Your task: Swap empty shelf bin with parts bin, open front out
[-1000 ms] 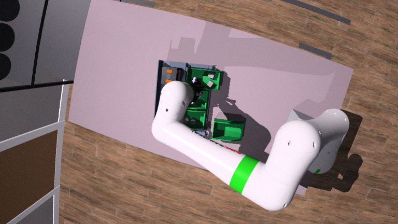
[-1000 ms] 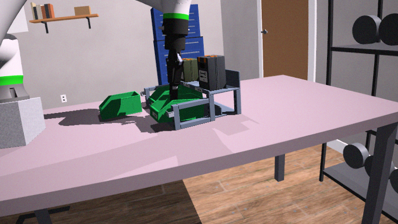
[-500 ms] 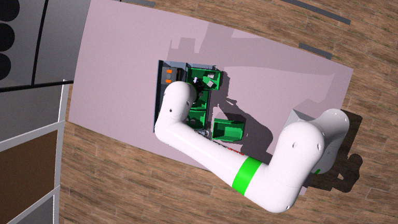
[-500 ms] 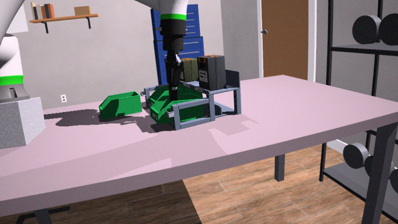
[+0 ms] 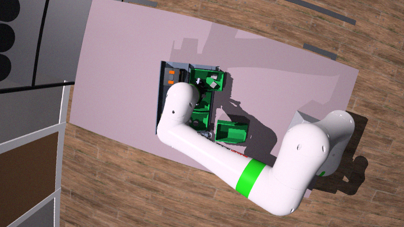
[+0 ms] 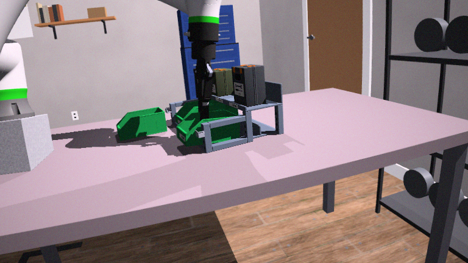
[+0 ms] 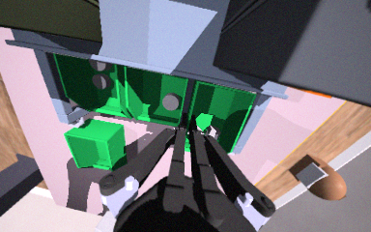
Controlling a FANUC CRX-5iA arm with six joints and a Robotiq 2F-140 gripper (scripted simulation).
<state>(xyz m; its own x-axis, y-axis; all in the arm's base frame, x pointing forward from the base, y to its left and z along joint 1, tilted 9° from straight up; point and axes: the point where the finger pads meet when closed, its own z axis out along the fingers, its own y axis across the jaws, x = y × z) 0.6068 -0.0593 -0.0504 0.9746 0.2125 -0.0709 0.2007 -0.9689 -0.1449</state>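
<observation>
Right now the round part is 1 cm ahead of my hand, 4 cm to the left of it and 7 cm below it. The rest, counted from my hand: grey shelf (6 cm ahead, 8 cm to the left, 2 cm below); then dark grey box (15 cm ahead, 2 cm to the right, 7 cm above).
</observation>
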